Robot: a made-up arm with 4 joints.
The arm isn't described. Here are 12 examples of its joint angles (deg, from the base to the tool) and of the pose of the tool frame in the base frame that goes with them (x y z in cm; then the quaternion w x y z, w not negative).
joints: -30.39 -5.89 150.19 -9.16
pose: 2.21 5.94 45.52 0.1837 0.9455 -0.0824 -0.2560
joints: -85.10 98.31 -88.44 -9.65
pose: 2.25 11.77 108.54 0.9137 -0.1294 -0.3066 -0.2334
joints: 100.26 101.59 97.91 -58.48
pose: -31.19 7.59 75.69 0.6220 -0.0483 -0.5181 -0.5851
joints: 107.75 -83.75 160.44 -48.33
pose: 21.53 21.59 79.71 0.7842 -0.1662 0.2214 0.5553
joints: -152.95 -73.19 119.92 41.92
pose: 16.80 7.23 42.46 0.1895 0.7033 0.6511 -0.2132
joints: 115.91 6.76 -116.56 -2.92
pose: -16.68 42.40 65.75 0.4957 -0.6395 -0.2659 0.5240
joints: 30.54 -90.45 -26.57 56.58
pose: 18.67 47.26 85.88 0.1744 0.3499 0.8463 0.3619
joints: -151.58 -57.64 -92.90 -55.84
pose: 12.46 21.60 58.29 0.5705 -0.2374 0.5195 0.5901
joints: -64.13 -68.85 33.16 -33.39
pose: -14.02 35.48 56.32 0.2430 -0.4828 0.4549 0.7077
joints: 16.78 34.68 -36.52 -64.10
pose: -2.55 3.44 52.83 0.6294 0.2959 0.7021 0.1532
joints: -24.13 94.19 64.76 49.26
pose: 6.32 -25.72 83.73 0.2156 0.7543 -0.1742 0.5951
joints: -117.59 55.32 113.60 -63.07
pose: 15.77 11.42 92.64 0.1079 0.5549 -0.5546 0.6106
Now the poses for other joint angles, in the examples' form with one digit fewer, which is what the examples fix.
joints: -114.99 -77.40 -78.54 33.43
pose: -0.7 27.9 39.9 0.506 -0.293 0.810 -0.043
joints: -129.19 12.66 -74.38 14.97
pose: 25.7 31.8 84.2 0.954 -0.260 0.129 -0.072
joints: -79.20 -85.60 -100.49 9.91
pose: -7.6 37.5 49.6 0.280 0.219 0.923 0.145
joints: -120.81 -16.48 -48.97 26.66
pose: 27.2 28.8 61.3 0.820 -0.442 0.318 -0.178
